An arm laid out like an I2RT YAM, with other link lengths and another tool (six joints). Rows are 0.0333 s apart.
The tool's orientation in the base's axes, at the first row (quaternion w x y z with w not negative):
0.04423, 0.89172, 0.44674, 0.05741
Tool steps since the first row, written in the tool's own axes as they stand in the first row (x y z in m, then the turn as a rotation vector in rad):
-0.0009, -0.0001, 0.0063, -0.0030, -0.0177, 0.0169
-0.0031, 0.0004, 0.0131, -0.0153, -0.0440, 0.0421
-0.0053, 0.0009, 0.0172, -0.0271, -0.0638, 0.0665
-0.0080, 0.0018, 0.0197, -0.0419, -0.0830, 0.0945
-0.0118, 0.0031, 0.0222, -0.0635, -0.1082, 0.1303
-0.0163, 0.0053, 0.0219, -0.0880, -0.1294, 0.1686
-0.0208, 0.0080, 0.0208, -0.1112, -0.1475, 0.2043
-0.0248, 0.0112, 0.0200, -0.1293, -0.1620, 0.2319
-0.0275, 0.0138, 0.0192, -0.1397, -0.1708, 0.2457
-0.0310, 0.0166, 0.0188, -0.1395, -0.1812, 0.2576
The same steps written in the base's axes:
0.0003, -0.0008, -0.0063, -0.0134, 0.0077, -0.0192
0.0003, -0.0031, -0.0131, -0.0380, 0.0128, -0.0483
0.0000, -0.0053, -0.0172, -0.0572, 0.0145, -0.0758
-0.0005, -0.0080, -0.0198, -0.0772, 0.0133, -0.1069
-0.0014, -0.0119, -0.0223, -0.1049, 0.0101, -0.1470
-0.0024, -0.0168, -0.0220, -0.1308, 0.0020, -0.1892
-0.0031, -0.0220, -0.0208, -0.1539, -0.0068, -0.2283
-0.0030, -0.0271, -0.0199, -0.1722, -0.0134, -0.2587
-0.0027, -0.0308, -0.0189, -0.1834, -0.0168, -0.2741
-0.0026, -0.0353, -0.0184, -0.1898, -0.0108, -0.2873

